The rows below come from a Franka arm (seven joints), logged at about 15 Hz.
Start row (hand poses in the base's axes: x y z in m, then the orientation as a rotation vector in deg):
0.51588, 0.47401, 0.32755, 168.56, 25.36, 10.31
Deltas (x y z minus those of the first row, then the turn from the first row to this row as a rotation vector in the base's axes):
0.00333, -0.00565, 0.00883, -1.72, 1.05, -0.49
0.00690, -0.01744, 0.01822, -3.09, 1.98, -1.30
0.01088, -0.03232, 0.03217, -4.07, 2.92, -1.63
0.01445, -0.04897, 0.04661, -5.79, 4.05, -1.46
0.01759, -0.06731, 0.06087, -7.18, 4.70, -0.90
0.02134, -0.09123, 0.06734, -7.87, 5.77, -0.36
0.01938, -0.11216, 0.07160, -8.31, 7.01, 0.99
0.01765, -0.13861, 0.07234, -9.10, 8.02, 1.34
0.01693, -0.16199, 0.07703, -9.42, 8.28, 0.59
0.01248, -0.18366, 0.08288, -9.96, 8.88, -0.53
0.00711, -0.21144, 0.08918, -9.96, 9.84, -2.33
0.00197, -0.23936, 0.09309, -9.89, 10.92, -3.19
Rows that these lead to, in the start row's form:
0.51921, 0.46836, 0.33638, 167.18, 24.72, 8.26
0.52278, 0.45657, 0.34577, 166.14, 23.61, 6.46
0.52676, 0.44169, 0.35972, 165.40, 23.22, 4.82
0.53033, 0.42504, 0.37416, 163.87, 23.55, 2.81
0.53347, 0.40670, 0.38842, 162.51, 24.38, 1.62
0.53722, 0.38278, 0.39489, 161.90, 25.25, 0.01
0.53526, 0.36185, 0.39915, 161.40, 27.30, -1.69
0.53353, 0.33540, 0.39989, 160.67, 27.88, -3.25
0.53281, 0.31202, 0.40458, 160.51, 26.82, -3.76
0.52836, 0.29035, 0.41043, 160.22, 25.28, -4.85
0.52299, 0.26257, 0.41673, 160.57, 22.84, -6.41
0.51785, 0.23465, 0.42064, 160.85, 21.75, -8.02

